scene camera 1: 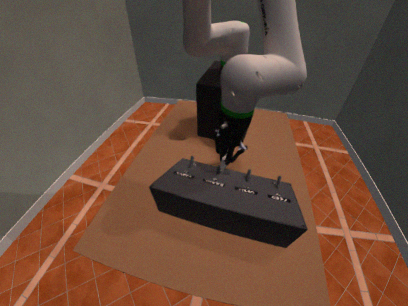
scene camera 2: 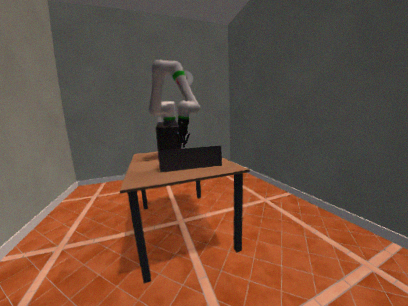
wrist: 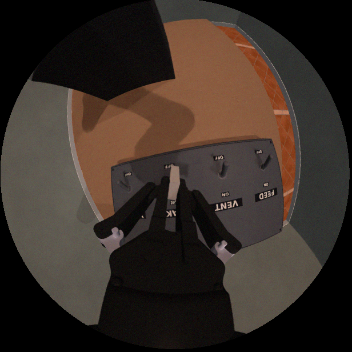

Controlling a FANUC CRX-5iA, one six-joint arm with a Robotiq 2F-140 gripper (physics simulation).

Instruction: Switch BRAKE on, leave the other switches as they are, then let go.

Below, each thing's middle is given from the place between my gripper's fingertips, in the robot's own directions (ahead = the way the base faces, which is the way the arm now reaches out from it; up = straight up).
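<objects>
The dark switch box (scene camera 1: 257, 209) is there, and my hand is 100 mm short of it. My hand is also 30 mm above the box and 20 mm to the right of it.
</objects>
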